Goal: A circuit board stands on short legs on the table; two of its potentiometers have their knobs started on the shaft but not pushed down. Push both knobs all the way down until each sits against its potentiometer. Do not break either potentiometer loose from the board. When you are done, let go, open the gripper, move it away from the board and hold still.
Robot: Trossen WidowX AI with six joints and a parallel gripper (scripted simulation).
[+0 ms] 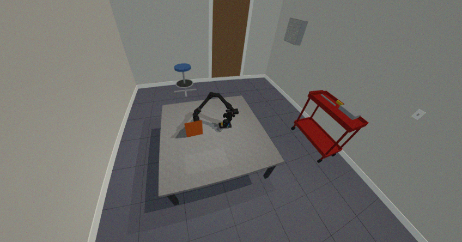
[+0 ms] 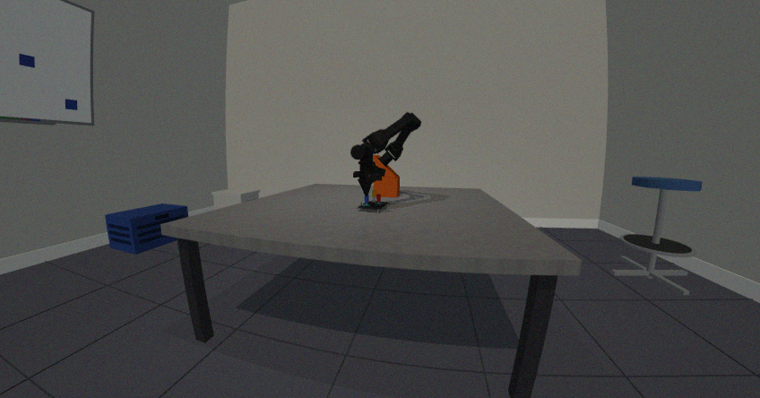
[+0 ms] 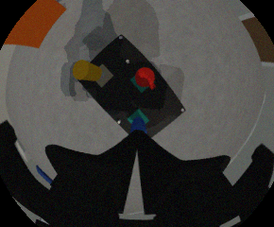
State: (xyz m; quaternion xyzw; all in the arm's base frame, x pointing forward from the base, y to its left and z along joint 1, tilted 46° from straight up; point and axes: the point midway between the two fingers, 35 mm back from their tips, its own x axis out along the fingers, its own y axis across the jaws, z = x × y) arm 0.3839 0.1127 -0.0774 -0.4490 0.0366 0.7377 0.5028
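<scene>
My gripper tip is 20 mm above the blue knob. From my gripper tip the other things lie so: red knob (40 mm behind, 50 mm to the left, 10 mm below).
</scene>
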